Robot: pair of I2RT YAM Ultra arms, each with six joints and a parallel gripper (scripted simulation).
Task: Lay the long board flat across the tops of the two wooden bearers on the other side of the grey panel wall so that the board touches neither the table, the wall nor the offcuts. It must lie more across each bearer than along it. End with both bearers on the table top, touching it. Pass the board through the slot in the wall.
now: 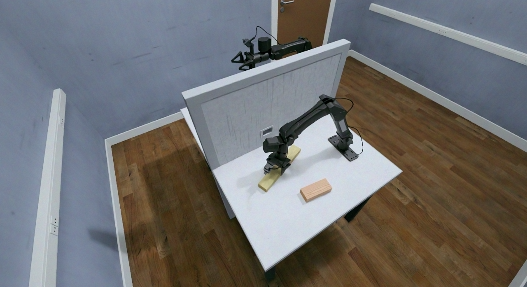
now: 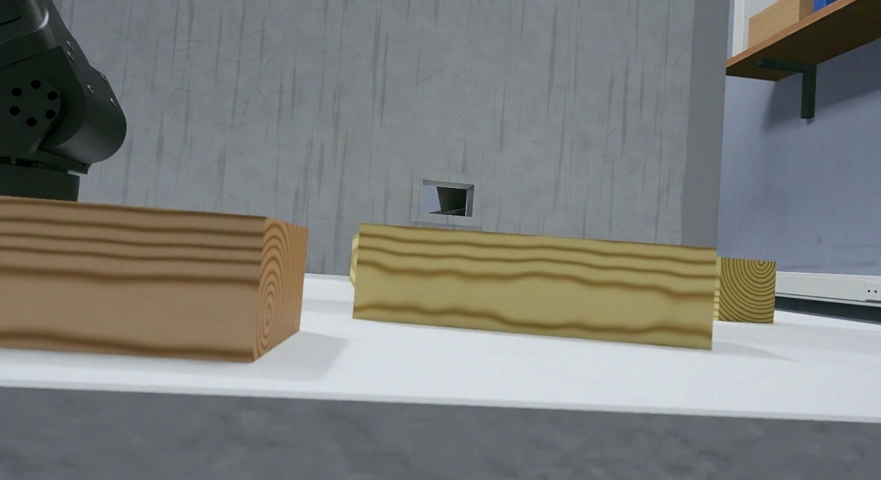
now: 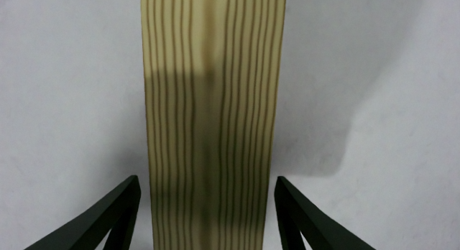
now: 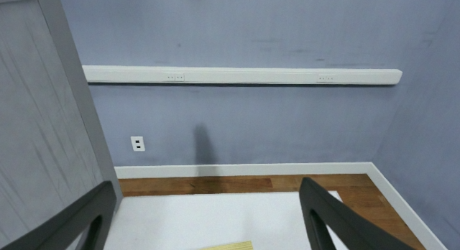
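Right now my left hand is 40 mm past the long pale board, 20 mm to the left of it and 20 mm above it. Round my left hand: brown offcut 200 mm to the left, 110 mm behind, 10 mm below; pale wooden bearer 460 mm to the right, 90 mm ahead, 10 mm below.
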